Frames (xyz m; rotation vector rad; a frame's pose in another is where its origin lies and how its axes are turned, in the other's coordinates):
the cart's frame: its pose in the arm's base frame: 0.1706 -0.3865 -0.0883 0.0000 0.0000 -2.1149
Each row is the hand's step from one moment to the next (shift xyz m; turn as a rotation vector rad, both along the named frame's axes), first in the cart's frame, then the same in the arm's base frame.
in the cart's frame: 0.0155 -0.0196 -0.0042 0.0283 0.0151 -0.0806
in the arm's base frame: -0.0248 -0.0031 -0.0042 -0.0017 -0.0320 -0.0806
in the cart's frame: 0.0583 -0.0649 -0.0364 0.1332 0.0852 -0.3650
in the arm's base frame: -0.0857 -0.0163 -0.0364 0.0039 -0.1581 -0.3650
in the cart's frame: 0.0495 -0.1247 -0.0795 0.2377 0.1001 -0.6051
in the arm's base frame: -0.1323 0.0222 -0.0795 -0.0374 -0.2552 -0.6051
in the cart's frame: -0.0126 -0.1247 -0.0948 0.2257 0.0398 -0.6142
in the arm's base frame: -0.1002 0.0753 -0.0948 -0.0828 -0.2137 -0.6142
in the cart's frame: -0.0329 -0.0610 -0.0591 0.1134 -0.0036 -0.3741
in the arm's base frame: -0.0352 0.0597 -0.0591 -0.0618 -0.0952 -0.3741
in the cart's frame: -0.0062 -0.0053 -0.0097 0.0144 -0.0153 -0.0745
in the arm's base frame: -0.0013 0.0080 -0.0097 -0.0205 -0.0044 -0.0745
